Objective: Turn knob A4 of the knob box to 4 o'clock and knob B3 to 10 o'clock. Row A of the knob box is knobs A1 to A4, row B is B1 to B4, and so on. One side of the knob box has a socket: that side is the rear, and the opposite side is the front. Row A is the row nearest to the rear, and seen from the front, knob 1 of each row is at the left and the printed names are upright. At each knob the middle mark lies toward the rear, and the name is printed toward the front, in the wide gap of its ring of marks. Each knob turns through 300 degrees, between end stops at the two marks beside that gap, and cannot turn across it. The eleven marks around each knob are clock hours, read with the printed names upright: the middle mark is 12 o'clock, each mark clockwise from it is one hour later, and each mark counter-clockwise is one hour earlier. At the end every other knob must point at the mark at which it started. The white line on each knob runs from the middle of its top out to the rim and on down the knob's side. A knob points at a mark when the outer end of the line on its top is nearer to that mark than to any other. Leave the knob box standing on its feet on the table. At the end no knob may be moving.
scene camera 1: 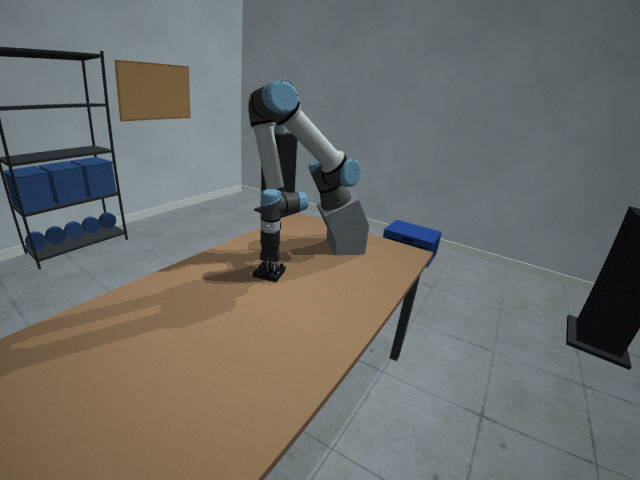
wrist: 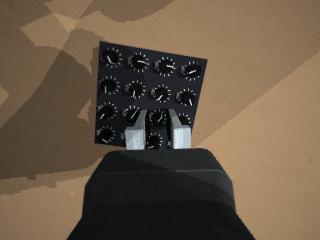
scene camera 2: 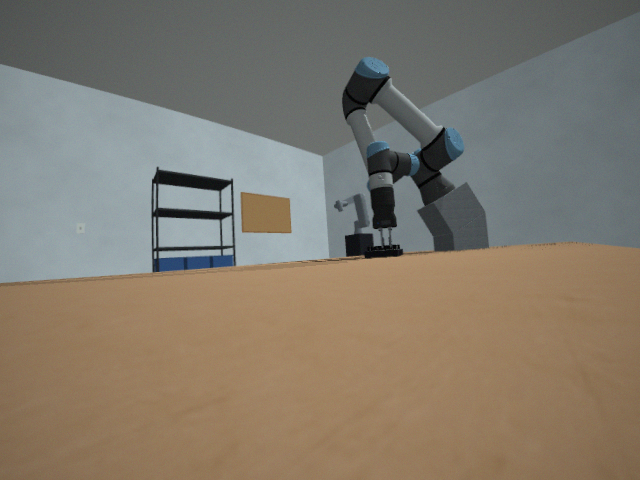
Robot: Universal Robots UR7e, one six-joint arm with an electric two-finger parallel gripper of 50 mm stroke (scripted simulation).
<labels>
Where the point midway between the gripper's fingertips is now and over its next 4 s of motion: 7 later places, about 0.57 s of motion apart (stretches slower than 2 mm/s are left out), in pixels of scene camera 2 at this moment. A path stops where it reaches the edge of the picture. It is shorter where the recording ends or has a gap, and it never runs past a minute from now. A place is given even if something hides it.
My gripper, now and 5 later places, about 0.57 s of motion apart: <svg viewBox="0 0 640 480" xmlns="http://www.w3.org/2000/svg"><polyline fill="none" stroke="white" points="387,247 386,241 386,236 385,228 383,212 383,203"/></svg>
</labels>
